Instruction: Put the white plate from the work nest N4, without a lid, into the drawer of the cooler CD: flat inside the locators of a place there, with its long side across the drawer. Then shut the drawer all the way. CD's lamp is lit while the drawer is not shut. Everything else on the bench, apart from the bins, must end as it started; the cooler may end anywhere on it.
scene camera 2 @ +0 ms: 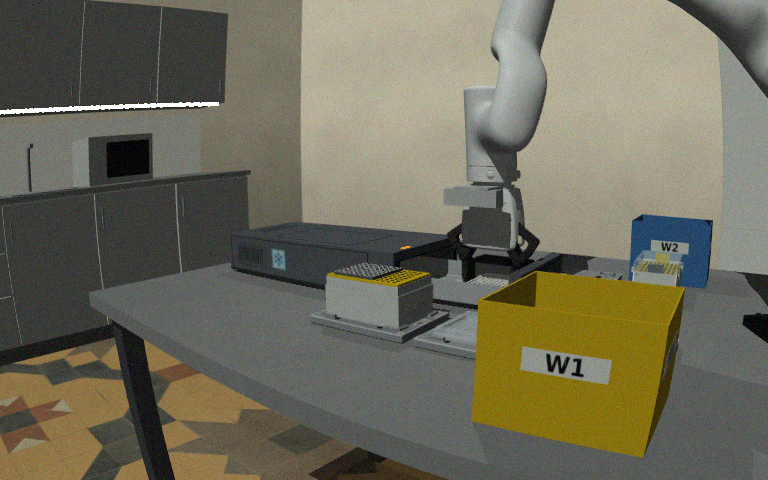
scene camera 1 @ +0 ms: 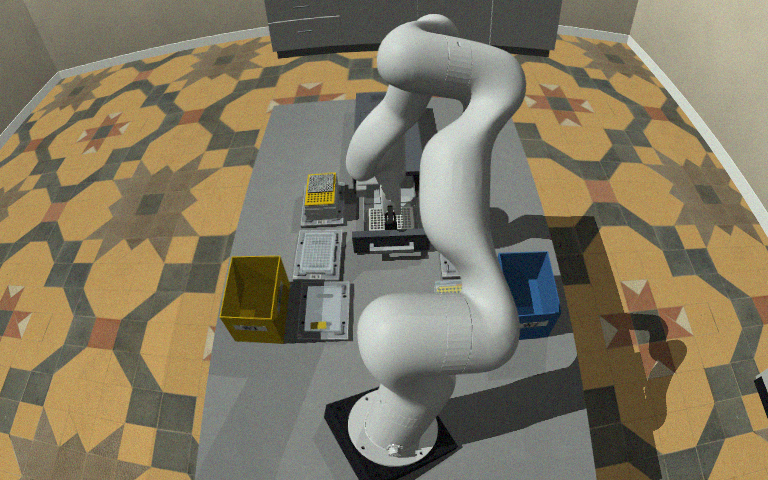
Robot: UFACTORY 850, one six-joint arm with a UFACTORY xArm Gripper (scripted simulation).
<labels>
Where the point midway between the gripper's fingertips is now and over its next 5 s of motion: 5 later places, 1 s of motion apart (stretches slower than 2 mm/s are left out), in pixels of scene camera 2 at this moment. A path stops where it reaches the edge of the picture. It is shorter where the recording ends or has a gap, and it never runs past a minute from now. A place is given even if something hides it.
The gripper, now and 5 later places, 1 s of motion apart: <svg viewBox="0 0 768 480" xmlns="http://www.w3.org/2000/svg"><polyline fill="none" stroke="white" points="491,285 491,280 492,254 492,227 496,214 568,234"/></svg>
</labels>
